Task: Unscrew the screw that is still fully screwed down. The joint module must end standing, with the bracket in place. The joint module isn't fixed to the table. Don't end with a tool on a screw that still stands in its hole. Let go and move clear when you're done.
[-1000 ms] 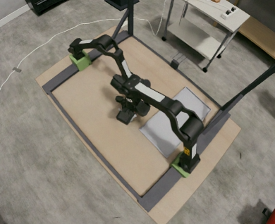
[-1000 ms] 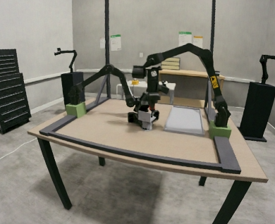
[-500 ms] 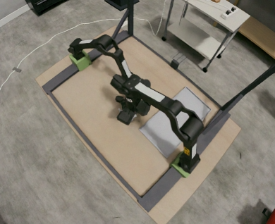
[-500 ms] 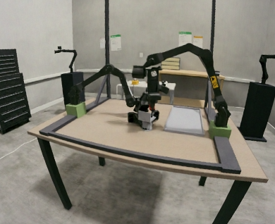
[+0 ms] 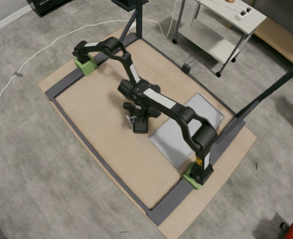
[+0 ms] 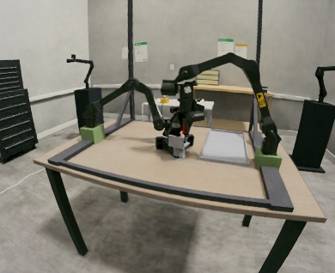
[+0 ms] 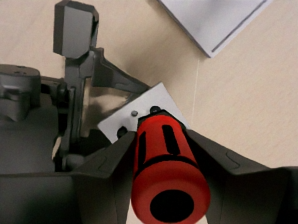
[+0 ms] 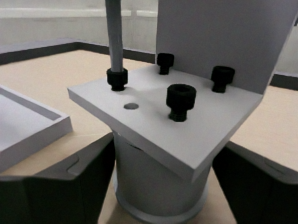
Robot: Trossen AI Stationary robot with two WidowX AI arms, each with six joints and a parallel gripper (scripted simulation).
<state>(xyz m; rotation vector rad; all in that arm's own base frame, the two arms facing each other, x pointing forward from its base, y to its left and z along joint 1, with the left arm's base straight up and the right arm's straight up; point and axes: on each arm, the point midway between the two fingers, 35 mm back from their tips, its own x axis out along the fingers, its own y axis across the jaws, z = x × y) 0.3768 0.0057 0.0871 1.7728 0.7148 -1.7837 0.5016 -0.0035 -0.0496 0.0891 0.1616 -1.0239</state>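
Note:
The red screwdriver lies 30 mm below my left hand. Also, from my left hand: black screw 80 mm below, 40 mm to the right, 10 mm behind; grey joint module 120 mm below, 20 mm to the right, 10 mm ahead; light grey bracket 80 mm below, 20 mm to the right, 10 mm ahead.
My right hand is 2 cm short of the grey joint module, 2 cm to the right of it and 1 cm above it. Also, from my right hand: black screw (3 cm above); red screwdriver (1 cm ahead, 4 cm to the left, 9 cm above); light grey bracket (2 cm ahead, 1 cm to the left, 4 cm above).

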